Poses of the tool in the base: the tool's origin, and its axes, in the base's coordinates. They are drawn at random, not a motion.
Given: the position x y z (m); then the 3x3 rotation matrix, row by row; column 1 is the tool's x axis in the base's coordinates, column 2 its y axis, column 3 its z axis. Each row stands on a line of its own.
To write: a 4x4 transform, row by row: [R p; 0 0 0 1], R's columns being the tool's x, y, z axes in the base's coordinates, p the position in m. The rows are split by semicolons. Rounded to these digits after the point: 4 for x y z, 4 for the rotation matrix.
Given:
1:
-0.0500 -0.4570 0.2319
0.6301 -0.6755 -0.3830
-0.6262 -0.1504 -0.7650
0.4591 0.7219 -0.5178
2:
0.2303 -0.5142 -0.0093
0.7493 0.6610 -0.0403
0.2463 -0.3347 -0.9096
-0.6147 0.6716 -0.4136
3:
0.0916 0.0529 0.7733
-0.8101 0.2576 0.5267
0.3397 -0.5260 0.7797
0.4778 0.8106 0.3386
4:
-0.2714 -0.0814 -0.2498
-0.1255 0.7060 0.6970
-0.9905 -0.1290 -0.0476
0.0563 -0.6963 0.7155
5:
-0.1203 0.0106 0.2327
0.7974 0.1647 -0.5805
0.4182 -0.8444 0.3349
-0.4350 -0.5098 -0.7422
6:
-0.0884 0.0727 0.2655
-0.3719 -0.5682 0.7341
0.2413 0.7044 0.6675
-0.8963 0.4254 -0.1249
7:
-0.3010 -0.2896 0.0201
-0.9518 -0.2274 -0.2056
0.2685 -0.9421 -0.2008
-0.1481 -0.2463 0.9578
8:
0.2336 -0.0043 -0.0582
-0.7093 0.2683 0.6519
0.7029 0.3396 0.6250
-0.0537 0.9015 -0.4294
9:
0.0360 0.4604 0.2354
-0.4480 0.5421 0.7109
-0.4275 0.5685 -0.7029
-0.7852 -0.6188 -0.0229
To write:
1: 0.6301 -0.6755 -0.3830 -0.0500; -0.6262 -0.1504 -0.7650 -0.4570; 0.4591 0.7219 -0.5178 0.2319; 0 0 0 1
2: 0.7493 0.6610 -0.0403 0.2303; 0.2463 -0.3347 -0.9096 -0.5142; -0.6147 0.6716 -0.4136 -0.0093; 0 0 0 1
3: -0.8101 0.2576 0.5267 0.0916; 0.3397 -0.5260 0.7797 0.0529; 0.4778 0.8106 0.3386 0.7733; 0 0 0 1
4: -0.1255 0.7060 0.6970 -0.2714; -0.9905 -0.1290 -0.0476 -0.0814; 0.0563 -0.6963 0.7155 -0.2498; 0 0 0 1
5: 0.7974 0.1647 -0.5805 -0.1203; 0.4182 -0.8444 0.3349 0.0106; -0.4350 -0.5098 -0.7422 0.2327; 0 0 0 1
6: -0.3719 -0.5682 0.7341 -0.0884; 0.2413 0.7044 0.6675 0.0727; -0.8963 0.4254 -0.1249 0.2655; 0 0 0 1
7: -0.9518 -0.2274 -0.2056 -0.3010; 0.2685 -0.9421 -0.2008 -0.2896; -0.1481 -0.2463 0.9578 0.0201; 0 0 0 1
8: -0.7093 0.2683 0.6519 0.2336; 0.7029 0.3396 0.6250 -0.0043; -0.0537 0.9015 -0.4294 -0.0582; 0 0 0 1
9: -0.4480 0.5421 0.7109 0.0360; -0.4275 0.5685 -0.7029 0.4604; -0.7852 -0.6188 -0.0229 0.2354; 0 0 0 1
